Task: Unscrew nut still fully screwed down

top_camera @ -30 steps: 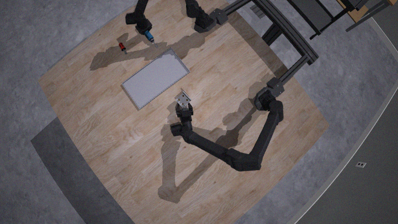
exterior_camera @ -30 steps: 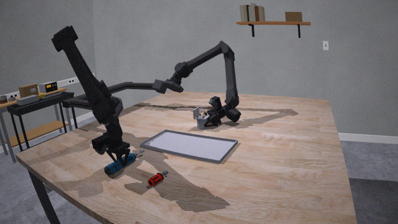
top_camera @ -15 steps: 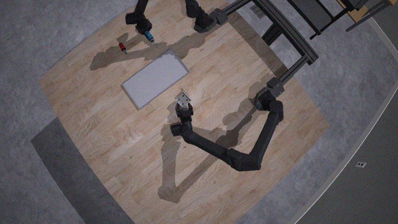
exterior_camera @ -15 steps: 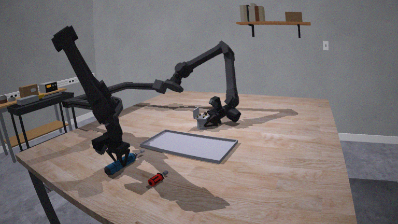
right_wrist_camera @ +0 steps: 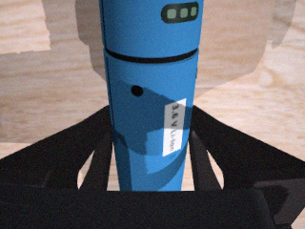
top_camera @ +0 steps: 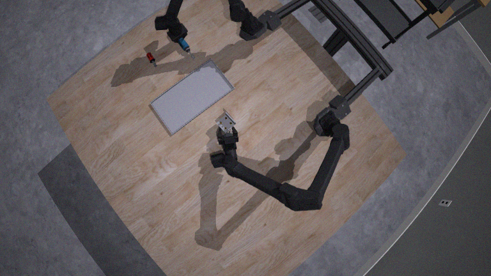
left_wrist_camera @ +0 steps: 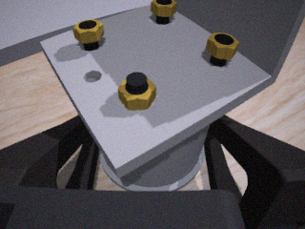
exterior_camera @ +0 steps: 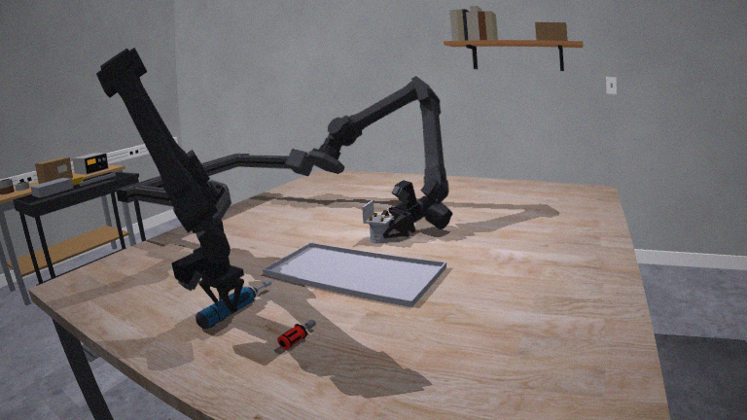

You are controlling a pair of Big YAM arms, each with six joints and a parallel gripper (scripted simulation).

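Now: left hand 1 cm below the joint module. From my left hand the other things lie so: shallow grey tray 24 cm to the right, 5 cm ahead, 2 cm below; grey bracket plate 5 cm above; nut 5 cm above, 2 cm to the left, 1 cm ahead.
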